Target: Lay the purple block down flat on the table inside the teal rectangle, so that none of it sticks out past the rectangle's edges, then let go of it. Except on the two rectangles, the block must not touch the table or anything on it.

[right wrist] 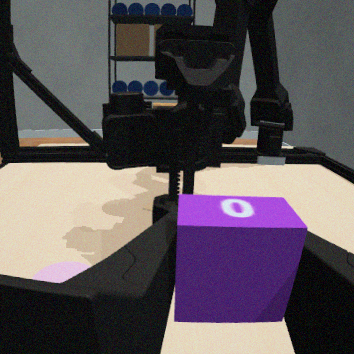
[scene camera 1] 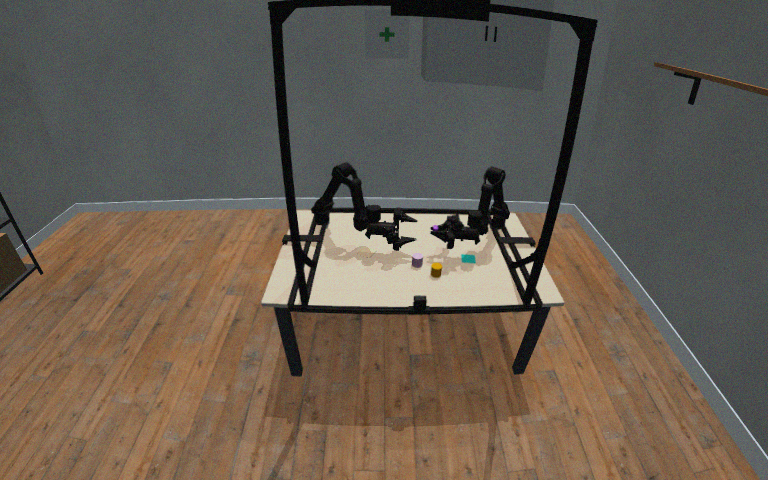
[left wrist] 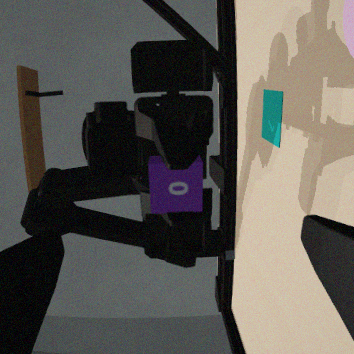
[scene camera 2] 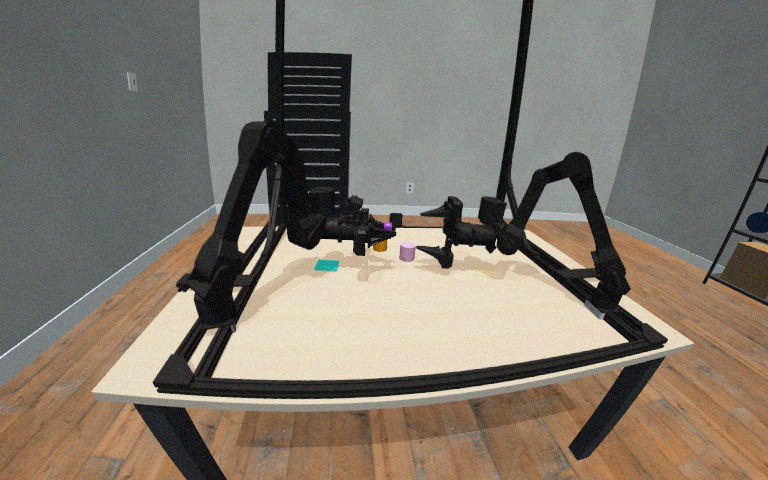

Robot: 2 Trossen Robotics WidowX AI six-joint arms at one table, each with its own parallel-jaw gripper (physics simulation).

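Pixels of known places: left gripper, between the fingertips: (right wrist: 193,172) (scene camera 1: 416,230) (left wrist: 183,235) (scene camera 2: 418,231); right gripper, between the fingertips: (right wrist: 222,225) (scene camera 1: 430,230) (left wrist: 178,196) (scene camera 2: 395,231); left arm's base, origin of its link: (right wrist: 267,152) (scene camera 1: 321,221) (scene camera 2: 603,305); right arm's base, origin of its link: (scene camera 1: 498,225) (left wrist: 221,242) (scene camera 2: 217,317).
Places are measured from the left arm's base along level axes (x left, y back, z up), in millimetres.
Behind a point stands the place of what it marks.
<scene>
The purple block (scene camera 1: 434,228) {z 119, x -199, y -548 mm} (scene camera 2: 387,226) {z 119, x -174, y -555 mm} (left wrist: 175,195) {z 103, x -184, y -544 mm} (right wrist: 235,275) {z 104, x -189, y -563 mm} is in the air above the table, with a white "0" on one face. My right gripper (scene camera 1: 436,230) {z 102, x -188, y -531 mm} (scene camera 2: 389,230) {z 102, x -188, y -531 mm} is shut on it, one finger on each side. My left gripper (scene camera 1: 415,229) {z 102, x -196, y -473 mm} (scene camera 2: 419,230) {z 102, x -196, y -473 mm} is open and empty, facing the block across a gap, its fingers wide apart. The teal rectangle (scene camera 1: 468,258) {z -18, x -212, y -714 mm} (scene camera 2: 326,265) {z -18, x -211, y -715 mm} (left wrist: 272,117) {z -18, x -213, y -707 mm} lies on the table, apart from the block; in scene camera 1 it is below and right of the right gripper.
A pink cylinder (scene camera 1: 417,260) {z 19, x -302, y -483 mm} (scene camera 2: 407,251) {z 15, x -256, y -486 mm} (left wrist: 349,25) {z 27, x -275, y -500 mm} (right wrist: 65,272) {z 27, x -280, y -473 mm} and an orange cylinder (scene camera 1: 436,270) {z 19, x -363, y -562 mm} (scene camera 2: 380,246) {z -1, x -318, y -563 mm} stand on the table (scene camera 1: 362,288) {z -19, x -461, y -271 mm} (scene camera 2: 396,328) {z -19, x 42, y -537 mm}. A faint pale patch (scene camera 2: 487,274) {z -18, x -189, y -256 mm} lies beneath the left arm. Black frame rails (scene camera 1: 362,309) {z -29, x -582, y -288 mm} (scene camera 2: 396,387) {z 0, x 202, y -549 mm} edge the table.
</scene>
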